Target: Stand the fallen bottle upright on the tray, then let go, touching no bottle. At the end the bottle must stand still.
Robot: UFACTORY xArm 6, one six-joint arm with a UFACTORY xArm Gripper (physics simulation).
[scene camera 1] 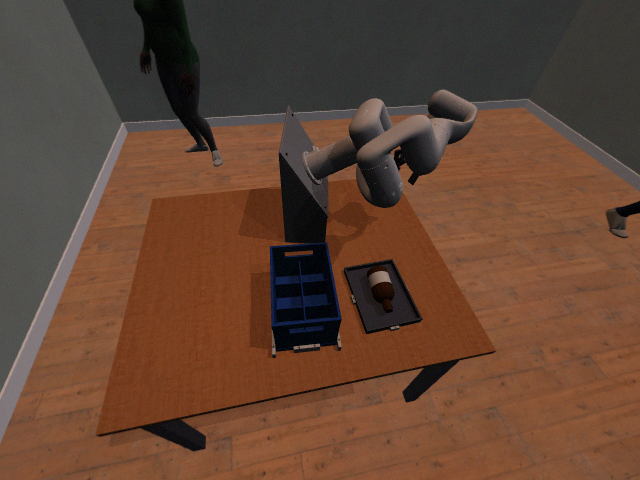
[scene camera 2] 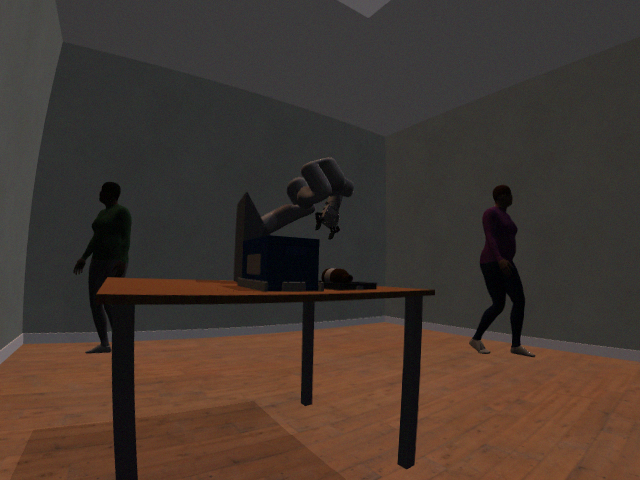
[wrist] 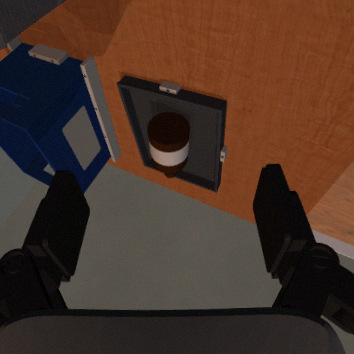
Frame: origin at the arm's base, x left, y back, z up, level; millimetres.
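Seen in the pictures: gripper, between the fingertips: (scene camera 2: 323,234) (wrist: 168,187); arm's base, origin of its link: (scene camera 1: 311,168) (scene camera 2: 259,228).
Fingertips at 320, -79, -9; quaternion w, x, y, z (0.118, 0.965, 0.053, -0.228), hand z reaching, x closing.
Pixels of each thing's middle, then the offset from my fingertips to it, as dx, dy, dz.
- brown bottle with a white label, middle of its body: (wrist: 169,152) (scene camera 1: 382,290) (scene camera 2: 339,277) -115, -323, -213
- dark tray, middle of its body: (wrist: 175,140) (scene camera 1: 380,293) (scene camera 2: 337,284) -116, -317, -243
- blue divided crate, middle of its body: (wrist: 50,126) (scene camera 1: 302,294) (scene camera 2: 277,264) -390, -337, -168
The brown bottle with a white label (scene camera 1: 381,286) (scene camera 2: 337,274) (wrist: 169,142) lies on its side on the dark tray (scene camera 1: 405,310) (scene camera 2: 366,285) (wrist: 205,135). In scene camera 1 its neck points to the table's front edge; in the wrist view its base faces the camera and the neck is mostly hidden behind the body. My gripper (scene camera 1: 406,168) (scene camera 2: 325,231) (wrist: 168,187) is open and empty, high above the table and apart from the bottle. In scene camera 1 the arm partly hides the fingers.
A blue divided crate (scene camera 1: 279,330) (scene camera 2: 289,260) (wrist: 45,110) stands left of the tray in scene camera 1, with pale blocks (scene camera 1: 307,348) at its base. The arm's grey pedestal (scene camera 1: 303,217) stands behind the crate. Two people stand away from the table (scene camera 1: 196,310).
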